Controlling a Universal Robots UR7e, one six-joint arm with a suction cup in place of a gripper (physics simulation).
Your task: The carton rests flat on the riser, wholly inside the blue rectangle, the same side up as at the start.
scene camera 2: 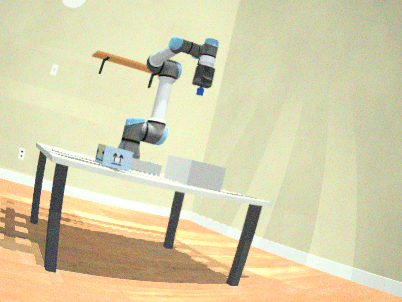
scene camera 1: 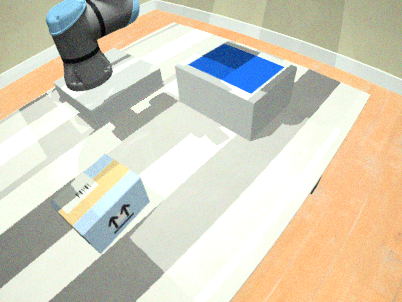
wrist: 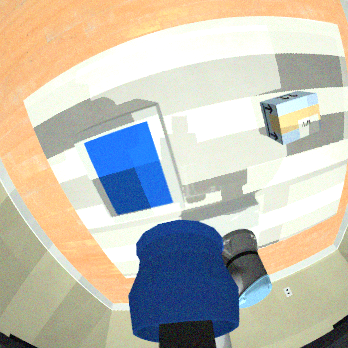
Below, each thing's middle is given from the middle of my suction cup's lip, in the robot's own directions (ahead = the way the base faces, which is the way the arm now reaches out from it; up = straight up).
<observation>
My suction cup is now 100 mm past the grey riser [scene camera 2: 186, 171], 100 mm to the right of it and 390 mm above it. Also, from my suction cup: carton [scene camera 1: 99, 204] 340 mm to the right, 400 mm below.
</observation>
